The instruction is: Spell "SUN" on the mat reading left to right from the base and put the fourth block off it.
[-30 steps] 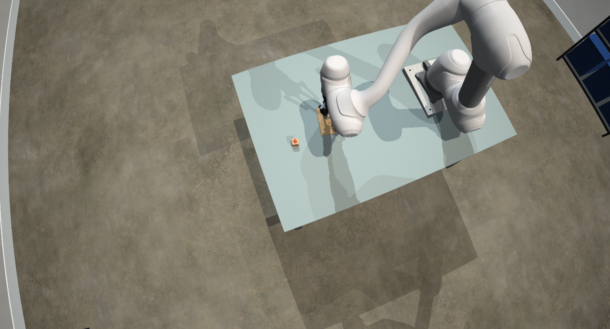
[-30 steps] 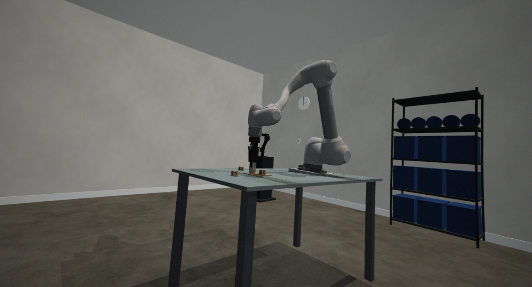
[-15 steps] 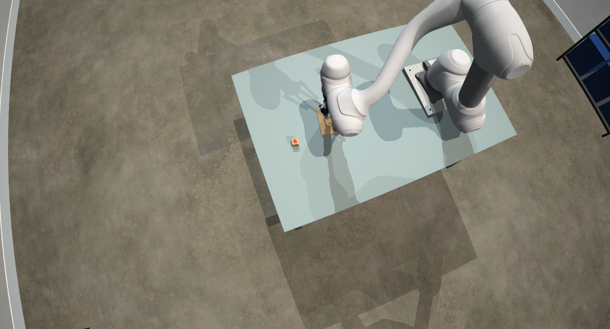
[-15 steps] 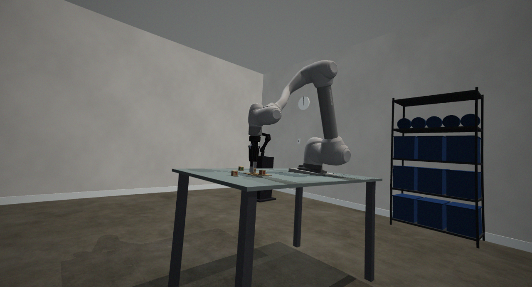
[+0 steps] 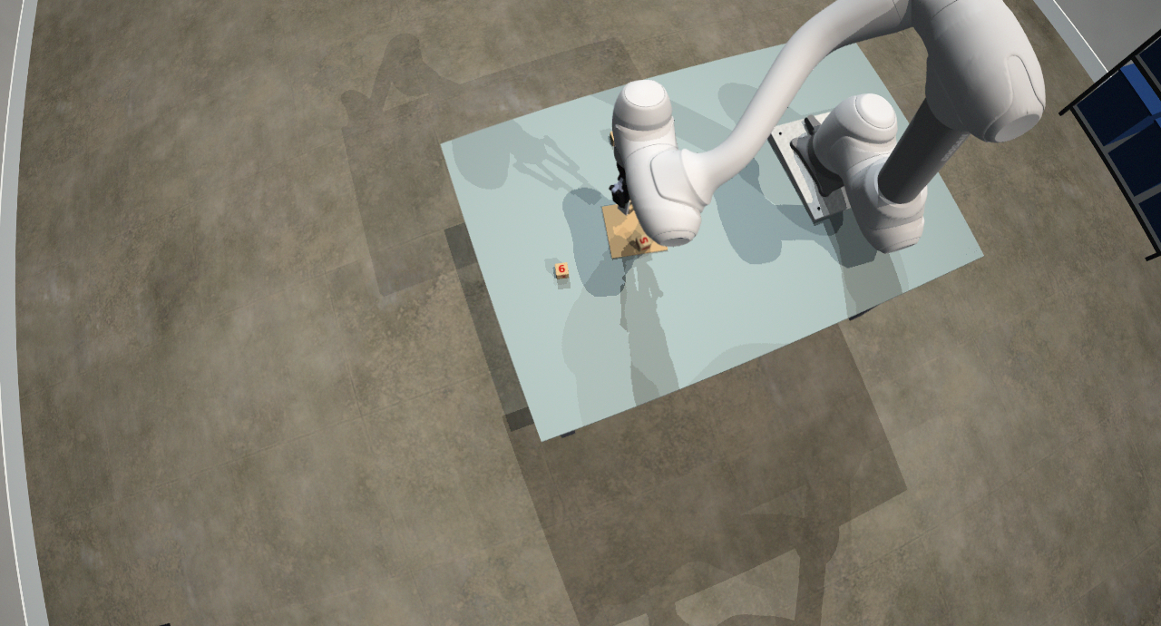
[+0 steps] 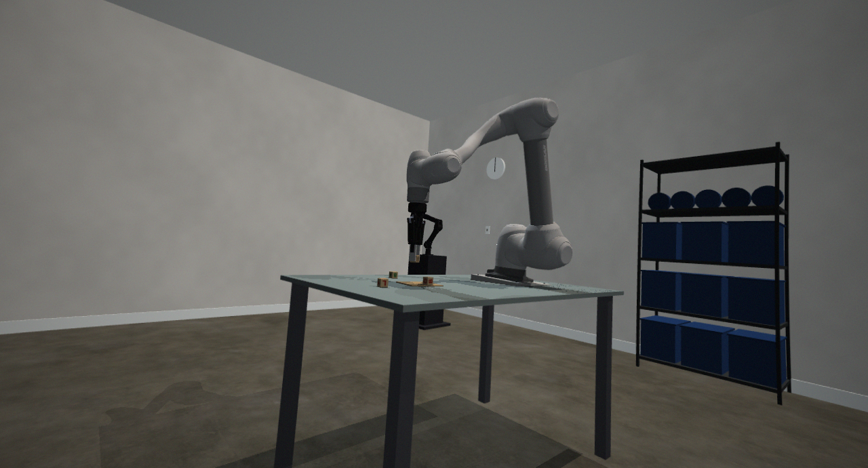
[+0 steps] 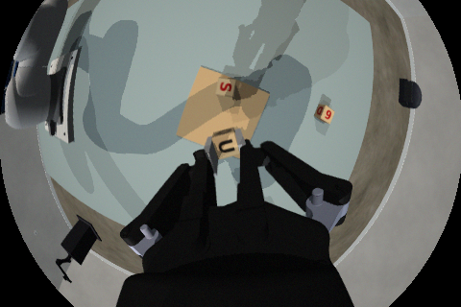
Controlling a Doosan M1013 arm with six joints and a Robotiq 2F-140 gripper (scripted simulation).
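Right now my hand is 10 mm past the mat, 30 mm to the right of it and 120 mm above it. Also, from my hand: S block 10 mm behind, 80 mm to the left, 100 mm below; N block 90 mm behind, 220 mm to the right, 110 mm below; 6 block 200 mm ahead, 50 mm to the left, 110 mm below.
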